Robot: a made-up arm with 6 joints.
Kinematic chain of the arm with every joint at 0, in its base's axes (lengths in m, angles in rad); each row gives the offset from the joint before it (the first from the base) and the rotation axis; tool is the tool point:
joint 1: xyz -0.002 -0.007 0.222 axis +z
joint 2: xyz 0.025 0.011 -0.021 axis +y
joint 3: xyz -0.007 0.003 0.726 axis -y
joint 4: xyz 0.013 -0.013 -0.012 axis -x
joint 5: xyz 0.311 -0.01 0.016 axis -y
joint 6: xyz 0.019 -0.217 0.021 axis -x
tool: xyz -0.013 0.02 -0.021
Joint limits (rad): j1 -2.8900..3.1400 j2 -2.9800..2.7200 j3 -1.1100..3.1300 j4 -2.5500..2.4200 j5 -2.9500..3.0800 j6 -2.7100..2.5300
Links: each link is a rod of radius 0.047 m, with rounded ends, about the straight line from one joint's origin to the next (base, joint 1, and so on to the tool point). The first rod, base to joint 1, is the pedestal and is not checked.
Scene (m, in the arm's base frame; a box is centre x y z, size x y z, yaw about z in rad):
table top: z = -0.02
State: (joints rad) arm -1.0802 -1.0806 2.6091 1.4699 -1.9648 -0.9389
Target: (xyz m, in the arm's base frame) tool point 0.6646 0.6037 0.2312
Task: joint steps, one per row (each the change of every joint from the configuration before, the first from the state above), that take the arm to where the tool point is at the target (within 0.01 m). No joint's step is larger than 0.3 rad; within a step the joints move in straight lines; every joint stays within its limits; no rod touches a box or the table.
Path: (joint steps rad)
1: -0.2549 -0.0077 -0.0542 0.0589 0.0090 -0.0021
2: -0.2549 -0.0077 -0.0543 0.0589 0.0090 -0.0021
3: -0.2549 -0.0077 -0.0542 0.0588 0.0091 -0.0021
4: -0.2549 -0.0077 -0.0542 0.0589 0.0090 -0.0021
5: -0.2549 -0.0077 -0.0542 0.0589 0.0090 -0.0021

